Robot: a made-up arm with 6 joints. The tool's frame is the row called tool. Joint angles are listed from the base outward.
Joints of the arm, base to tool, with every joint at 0 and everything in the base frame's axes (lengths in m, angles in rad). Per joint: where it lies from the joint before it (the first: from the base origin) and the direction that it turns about. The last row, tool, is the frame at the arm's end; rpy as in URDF.
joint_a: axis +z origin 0 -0.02 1.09
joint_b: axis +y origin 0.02 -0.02 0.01
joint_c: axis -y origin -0.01 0 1.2
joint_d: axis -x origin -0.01 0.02 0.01
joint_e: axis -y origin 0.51 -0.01 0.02
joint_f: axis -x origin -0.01 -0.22 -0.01
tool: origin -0.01 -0.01 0 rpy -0.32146 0.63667 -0.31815
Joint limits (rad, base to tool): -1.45..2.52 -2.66..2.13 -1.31..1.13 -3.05..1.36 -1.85..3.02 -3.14..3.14
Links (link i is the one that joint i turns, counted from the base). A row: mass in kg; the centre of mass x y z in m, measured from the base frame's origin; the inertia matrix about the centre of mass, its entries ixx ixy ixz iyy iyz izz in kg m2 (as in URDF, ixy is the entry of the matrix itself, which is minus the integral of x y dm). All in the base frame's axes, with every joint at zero. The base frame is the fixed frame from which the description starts. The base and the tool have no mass.
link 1: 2.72; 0.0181 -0.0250 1.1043; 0.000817 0 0 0.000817 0 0.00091
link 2: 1.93; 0.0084 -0.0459 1.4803; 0.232 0 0.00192 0.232 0 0.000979
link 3: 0.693; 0.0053 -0.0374 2.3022; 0.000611 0 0 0.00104 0 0.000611
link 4: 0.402; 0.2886 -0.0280 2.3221; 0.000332 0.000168 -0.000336 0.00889 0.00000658 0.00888
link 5: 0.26; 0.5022 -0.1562 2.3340; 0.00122 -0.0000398 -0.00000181 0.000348 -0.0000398 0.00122
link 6: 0.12; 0.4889 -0.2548 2.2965; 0.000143 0 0 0.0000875 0 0.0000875
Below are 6 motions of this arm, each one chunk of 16 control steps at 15 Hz.
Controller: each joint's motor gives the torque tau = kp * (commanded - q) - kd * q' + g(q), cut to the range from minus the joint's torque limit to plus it. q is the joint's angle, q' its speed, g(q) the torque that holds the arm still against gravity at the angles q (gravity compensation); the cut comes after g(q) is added. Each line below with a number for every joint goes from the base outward.
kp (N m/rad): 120 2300 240 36 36 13
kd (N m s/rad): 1.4 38 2.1 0.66 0.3 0.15
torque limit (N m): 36 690 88 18 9.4 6
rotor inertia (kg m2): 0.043 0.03 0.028 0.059 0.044 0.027
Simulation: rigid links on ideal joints. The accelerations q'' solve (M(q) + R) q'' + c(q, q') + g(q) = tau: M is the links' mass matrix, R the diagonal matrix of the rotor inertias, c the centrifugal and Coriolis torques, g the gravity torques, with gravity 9.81 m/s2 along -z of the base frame. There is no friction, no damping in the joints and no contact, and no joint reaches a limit. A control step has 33 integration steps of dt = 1/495 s. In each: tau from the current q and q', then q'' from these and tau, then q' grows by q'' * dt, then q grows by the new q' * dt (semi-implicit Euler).
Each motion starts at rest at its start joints. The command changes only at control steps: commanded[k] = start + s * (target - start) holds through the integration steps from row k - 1 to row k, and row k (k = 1, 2, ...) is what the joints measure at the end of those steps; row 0 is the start. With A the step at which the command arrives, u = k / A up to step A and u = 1 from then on. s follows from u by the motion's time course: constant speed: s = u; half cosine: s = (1 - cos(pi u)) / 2; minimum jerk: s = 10 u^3 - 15 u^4 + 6 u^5; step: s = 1 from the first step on.
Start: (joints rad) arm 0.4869 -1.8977 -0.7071 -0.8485 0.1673 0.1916
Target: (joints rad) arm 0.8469 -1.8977 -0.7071 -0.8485 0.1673 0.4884
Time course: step
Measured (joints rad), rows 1 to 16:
1: 0.5275 -1.8975 -0.7036 -0.8613 0.1684 0.4308
2: 0.6427 -1.8968 -0.7036 -0.8658 0.1685 0.6779
3: 0.8040 -1.8963 -0.7000 -0.8461 0.1664 0.5638
4: 0.9686 -1.8961 -0.7008 -0.8268 0.1658 0.3726
5: 1.0953 -1.8970 -0.7056 -0.8277 0.1665 0.4154
6: 1.1542 -1.8980 -0.7095 -0.8368 0.1664 0.5576
7: 1.1348 -1.8980 -0.7089 -0.8383 0.1661 0.5568
8: 1.0442 -1.8972 -0.7053 -0.8342 0.1664 0.4581
9: 0.9082 -1.8965 -0.7020 -0.8353 0.1667 0.4375
10: 0.7629 -1.8965 -0.7017 -0.8435 0.1670 0.4997
11: 0.6453 -1.8970 -0.7037 -0.8544 0.1678 0.5244
12: 0.5835 -1.8976 -0.7059 -0.8630 0.1684 0.4848
13: 0.5908 -1.8978 -0.7062 -0.8655 0.1684 0.4591
14: 0.6621 -1.8973 -0.7046 -0.8594 0.1678 0.4815
15: 0.7765 -1.8968 -0.7030 -0.8479 0.1672 0.5050
16: 0.9034 -1.8968 -0.7034 -0.8383 0.1666 0.4960

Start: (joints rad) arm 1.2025 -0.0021 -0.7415 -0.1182 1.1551 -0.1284
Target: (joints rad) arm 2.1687 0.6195 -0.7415 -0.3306 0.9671 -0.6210
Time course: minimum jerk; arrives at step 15
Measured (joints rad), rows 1 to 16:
1: 1.2050 -0.0003 -0.7419 -0.1191 1.1544 -0.1294
2: 1.2218 0.0115 -0.7429 -0.1247 1.1500 -0.1367
3: 1.2653 0.0393 -0.7423 -0.1358 1.1407 -0.1580
4: 1.3335 0.0835 -0.7408 -0.1487 1.1271 -0.1956
5: 1.4202 0.1423 -0.7395 -0.1652 1.1092 -0.2450
6: 1.5221 0.2126 -0.7381 -0.1874 1.0874 -0.3012
7: 1.6353 0.2899 -0.7368 -0.2127 1.0641 -0.3625
8: 1.7547 0.3685 -0.7358 -0.2378 1.0407 -0.4261
9: 1.8748 0.4428 -0.7354 -0.2618 1.0184 -0.4867
10: 1.9893 0.5077 -0.7356 -0.2844 0.9992 -0.5385
11: 2.0912 0.5591 -0.7364 -0.3038 0.9842 -0.5787
12: 2.1722 0.5946 -0.7376 -0.3182 0.9740 -0.6065
13: 2.2241 0.6142 -0.7388 -0.3270 0.9685 -0.6216
14: 2.2408 0.6206 -0.7398 -0.3307 0.9669 -0.6253
15: 2.2227 0.6199 -0.7405 -0.3308 0.9673 -0.6222
16: 2.1812 0.6194 -0.7412 -0.3301 0.9672 -0.6194

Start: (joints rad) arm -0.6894 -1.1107 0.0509 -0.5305 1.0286 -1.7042
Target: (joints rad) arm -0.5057 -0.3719 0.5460 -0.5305 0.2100 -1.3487
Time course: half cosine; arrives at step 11
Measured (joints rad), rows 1 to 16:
1: -0.6892 -1.0947 0.0692 -0.5296 1.0081 -1.6995
2: -0.6876 -1.0441 0.1078 -0.5234 0.9443 -1.6781
3: -0.6804 -0.9660 0.1568 -0.5207 0.8534 -1.6355
4: -0.6616 -0.8730 0.2204 -0.5258 0.7516 -1.5837
5: -0.6258 -0.7696 0.2902 -0.5250 0.6349 -1.5344
6: -0.5710 -0.6627 0.3589 -0.5207 0.5138 -1.4861
7: -0.5078 -0.5620 0.4217 -0.5228 0.4056 -1.4362
8: -0.4698 -0.4752 0.4739 -0.5310 0.3148 -1.3912
9: -0.4897 -0.4100 0.5125 -0.5405 0.2463 -1.3597
10: -0.5314 -0.3735 0.5372 -0.5437 0.2089 -1.3443
11: -0.5230 -0.3670 0.5434 -0.5363 0.2050 -1.3433
12: -0.4899 -0.3730 0.5469 -0.5289 0.2139 -1.3499
13: -0.4899 -0.3734 0.5485 -0.5251 0.2110 -1.3530
14: -0.5127 -0.3710 0.5441 -0.5293 0.2068 -1.3491
15: -0.5184 -0.3716 0.5460 -0.5353 0.2111 -1.3455
16: -0.5049 -0.3727 0.5470 -0.5307 0.2114 -1.3478

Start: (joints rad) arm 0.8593 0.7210 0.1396 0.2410 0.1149 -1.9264
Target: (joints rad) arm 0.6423 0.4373 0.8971 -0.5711 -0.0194 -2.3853
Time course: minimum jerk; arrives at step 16
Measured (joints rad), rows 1 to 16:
1: 0.8593 0.7204 0.1419 0.2389 0.1146 -1.9271
2: 0.8590 0.7164 0.1556 0.2258 0.1124 -1.9328
3: 0.8571 0.7057 0.1862 0.1958 0.1069 -1.9497
4: 0.8515 0.6883 0.2343 0.1482 0.0981 -1.9798
5: 0.8395 0.6650 0.2982 0.0831 0.0867 -2.0198
6: 0.8185 0.6366 0.3752 0.0022 0.0729 -2.0664
7: 0.7874 0.6045 0.4612 -0.0896 0.0575 -2.1184
8: 0.7477 0.5709 0.5507 -0.1854 0.0415 -2.1739
9: 0.7037 0.5376 0.6382 -0.2794 0.0259 -2.2289
10: 0.6631 0.5068 0.7185 -0.3656 0.0115 -2.2787
11: 0.6345 0.4802 0.7871 -0.4385 -0.0007 -2.3207
12: 0.6237 0.4595 0.8401 -0.4954 -0.0100 -2.3532
13: 0.6298 0.4456 0.8755 -0.5361 -0.0161 -2.3748
14: 0.6448 0.4384 0.8938 -0.5614 -0.0190 -2.3852
15: 0.6579 0.4365 0.8986 -0.5727 -0.0196 -2.3869
16: 0.6618 0.4373 0.8967 -0.5742 -0.0191 -2.3845

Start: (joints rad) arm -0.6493 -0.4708 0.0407 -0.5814 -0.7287 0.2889
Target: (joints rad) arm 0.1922 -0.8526 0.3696 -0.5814 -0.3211 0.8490
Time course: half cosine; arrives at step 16
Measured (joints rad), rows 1 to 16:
1: -0.6439 -0.4747 0.0447 -0.5832 -0.7240 0.2934
2: -0.6220 -0.4875 0.0567 -0.5854 -0.7088 0.3108
3: -0.5792 -0.5078 0.0749 -0.5837 -0.6860 0.3429
4: -0.5199 -0.5330 0.0973 -0.5815 -0.6592 0.3830
5: -0.4510 -0.5631 0.1238 -0.5823 -0.6264 0.4270
6: -0.3772 -0.5975 0.1538 -0.5834 -0.5887 0.4761
7: -0.2999 -0.6342 0.1859 -0.5823 -0.5496 0.5310
8: -0.2192 -0.6720 0.2188 -0.5806 -0.5098 0.5879
9: -0.1360 -0.7094 0.2511 -0.5800 -0.4697 0.6429
10: -0.0528 -0.7450 0.2815 -0.5796 -0.4321 0.6944
11: 0.0270 -0.7773 0.3090 -0.5787 -0.3984 0.7418
12: 0.0995 -0.8052 0.3324 -0.5777 -0.3692 0.7833
13: 0.1606 -0.8274 0.3508 -0.5770 -0.3459 0.8162
14: 0.2068 -0.8433 0.3635 -0.5768 -0.3298 0.8390
15: 0.2350 -0.8523 0.3703 -0.5768 -0.3210 0.8515
16: 0.2427 -0.8540 0.3709 -0.5769 -0.3200 0.8536

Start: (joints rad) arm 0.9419 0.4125 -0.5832 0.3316 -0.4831 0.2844
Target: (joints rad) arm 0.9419 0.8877 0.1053 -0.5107 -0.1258 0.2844
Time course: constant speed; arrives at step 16
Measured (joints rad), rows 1 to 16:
1: 0.9399 0.4453 -0.5173 0.2748 -0.4559 0.2829
2: 0.9395 0.4842 -0.4825 0.2175 -0.4235 0.2848
3: 0.9412 0.5086 -0.4406 0.1564 -0.4084 0.2859
4: 0.9422 0.5373 -0.3937 0.1069 -0.3888 0.2843
5: 0.9426 0.5694 -0.3537 0.0616 -0.3609 0.2834
6: 0.9429 0.5984 -0.3089 0.0057 -0.3395 0.2845
7: 0.9427 0.6275 -0.2671 -0.0495 -0.3203 0.2852
8: 0.9420 0.6577 -0.2237 -0.1017 -0.2957 0.2845
9: 0.9413 0.6874 -0.1808 -0.1527 -0.2725 0.2840
10: 0.9408 0.7169 -0.1377 -0.2054 -0.2521 0.2843
11: 0.9406 0.7467 -0.0948 -0.2588 -0.2293 0.2848
12: 0.9407 0.7764 -0.0519 -0.3117 -0.2059 0.2846
13: 0.9410 0.8061 -0.0088 -0.3640 -0.1844 0.2842
14: 0.9415 0.8358 0.0342 -0.4164 -0.1623 0.2843
15: 0.9420 0.8655 0.0771 -0.4692 -0.1394 0.2845
16: 0.9423 0.8952 0.1201 -0.5221 -0.1171 0.2845

